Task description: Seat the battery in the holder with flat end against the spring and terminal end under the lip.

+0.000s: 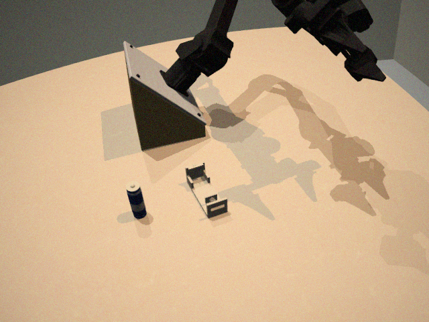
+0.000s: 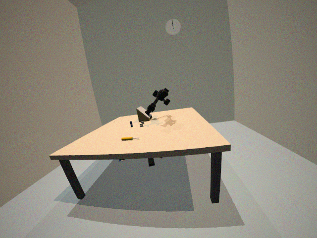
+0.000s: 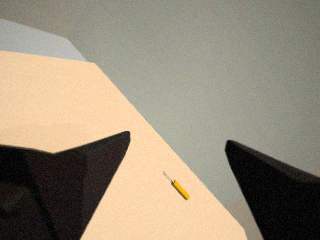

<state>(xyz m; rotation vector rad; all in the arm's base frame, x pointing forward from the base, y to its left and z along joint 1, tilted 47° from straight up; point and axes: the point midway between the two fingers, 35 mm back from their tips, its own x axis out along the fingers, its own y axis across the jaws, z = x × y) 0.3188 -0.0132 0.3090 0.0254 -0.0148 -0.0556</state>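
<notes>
The battery lies 11 cm behind my gripper tip, 37 cm to the right of it and 23 cm below it. From my gripper tip the other things lie so: yellow-handled screwdriver: 26 cm ahead, 28 cm to the right, 25 cm below.
</notes>
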